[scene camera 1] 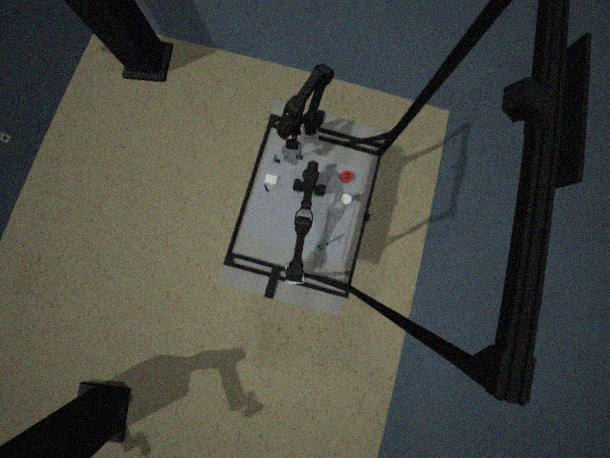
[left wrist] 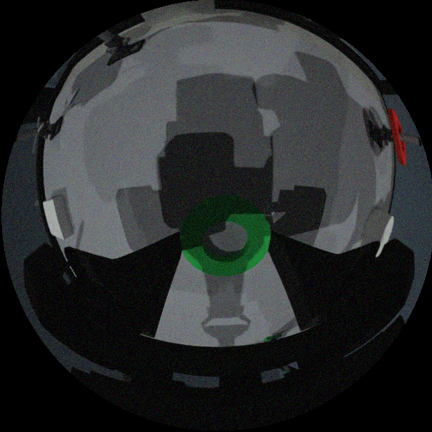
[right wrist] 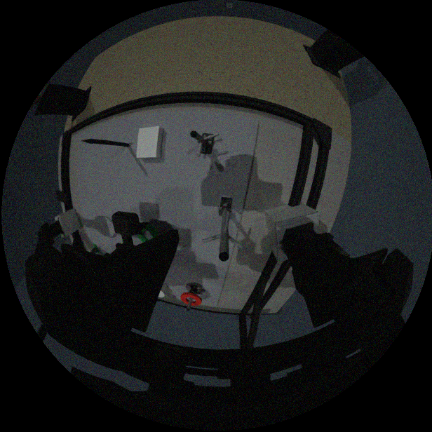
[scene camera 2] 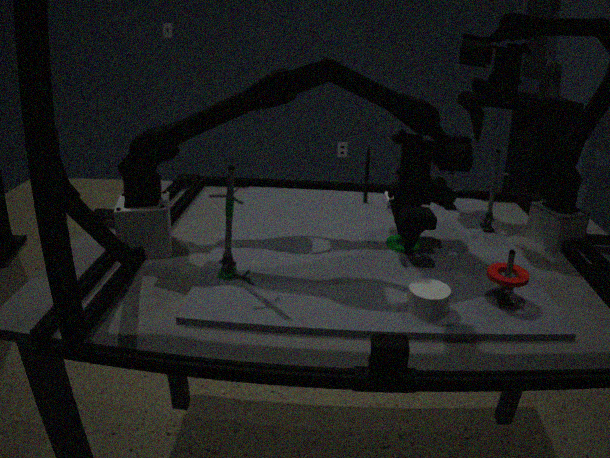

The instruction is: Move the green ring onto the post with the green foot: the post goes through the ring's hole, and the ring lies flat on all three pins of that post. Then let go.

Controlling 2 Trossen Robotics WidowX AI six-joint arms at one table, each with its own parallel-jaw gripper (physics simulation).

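Frame: origin at the left arm's base, x ahead, y left, z up, level; metres.
Where they show: left gripper, between the fingertips: [scene camera 2: 404,245]; right gripper, between the fingertips: [scene camera 1: 294,140] [scene camera 2: 495,143]; left arm's base, origin of its link: [scene camera 1: 294,274] [scene camera 2: 142,201]; right arm's base, origin of its link: [scene camera 1: 310,129] [scene camera 2: 560,207].
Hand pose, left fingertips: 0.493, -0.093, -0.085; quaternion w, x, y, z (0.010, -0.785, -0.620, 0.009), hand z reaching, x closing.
Each offset is from my left fingertips to the top centre of the thing, as dx, dy, dz. "spot": to the spot under its first point.
The green ring @(-0.001, +0.000, +0.009) [scene camera 2: 395,243] [left wrist: 257,245] lies flat, on or barely above the table; which one I cannot tell. My left gripper [scene camera 2: 410,246] [left wrist: 225,237] points down, shut on the green ring, a fingertip at each side of it. The post with the green foot @(spot: -0.340, -0.074, +0.102) [scene camera 2: 228,220] stands upright at the left in scene camera 2, thin pins sticking out high on it; its green foot also shows in scene camera 1 [scene camera 1: 320,247] and the left wrist view [left wrist: 272,338]. My right gripper [scene camera 1: 292,145] [right wrist: 232,236] is open and empty, high above the table.
A red ring @(+0.082, -0.231, +0.051) [scene camera 1: 341,176] [scene camera 2: 494,275] [right wrist: 184,299] sits on a short post. A white cylinder @(-0.057, -0.225, +0.035) [scene camera 1: 346,199] [scene camera 2: 429,302] stands near it. A white box @(+0.077, +0.230, +0.020) [scene camera 1: 271,179] [right wrist: 149,142] and a dark stick @(+0.004, +0.251, +0.140) [scene camera 2: 367,175] [right wrist: 106,143] are farther back. A post [right wrist: 225,232] stands below my right gripper.
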